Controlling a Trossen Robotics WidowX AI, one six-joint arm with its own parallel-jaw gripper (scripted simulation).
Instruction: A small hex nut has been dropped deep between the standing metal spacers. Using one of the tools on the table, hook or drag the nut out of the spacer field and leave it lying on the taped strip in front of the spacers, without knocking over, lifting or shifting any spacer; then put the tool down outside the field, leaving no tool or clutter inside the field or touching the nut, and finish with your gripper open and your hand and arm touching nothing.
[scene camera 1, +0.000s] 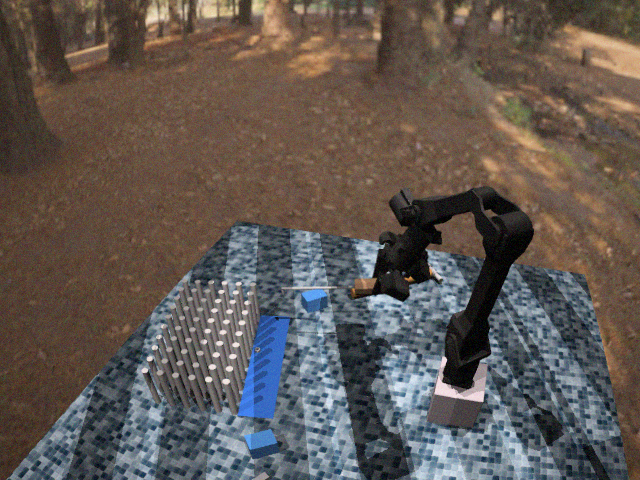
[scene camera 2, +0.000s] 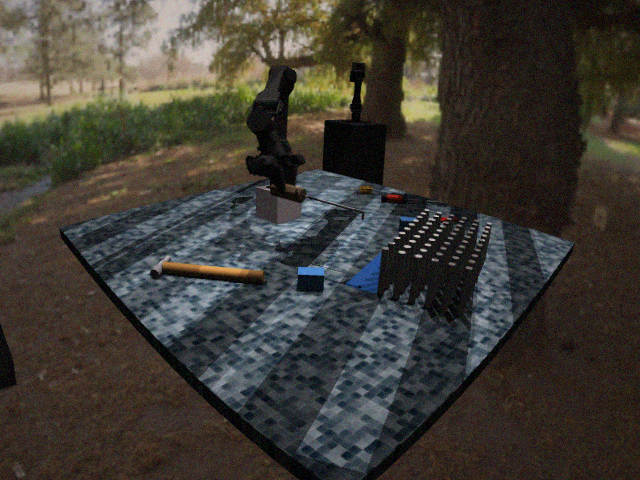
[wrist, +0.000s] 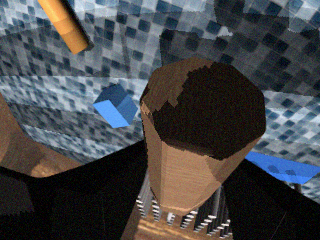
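Hook tool (wrist: 200, 118) held by my gripper (scene camera 1: 373, 288), (scene camera 2: 288, 194), (wrist: 187, 154). Wooden-handled hammer (scene camera 2: 237, 274) in view. Blue cube (wrist: 114, 104) too.
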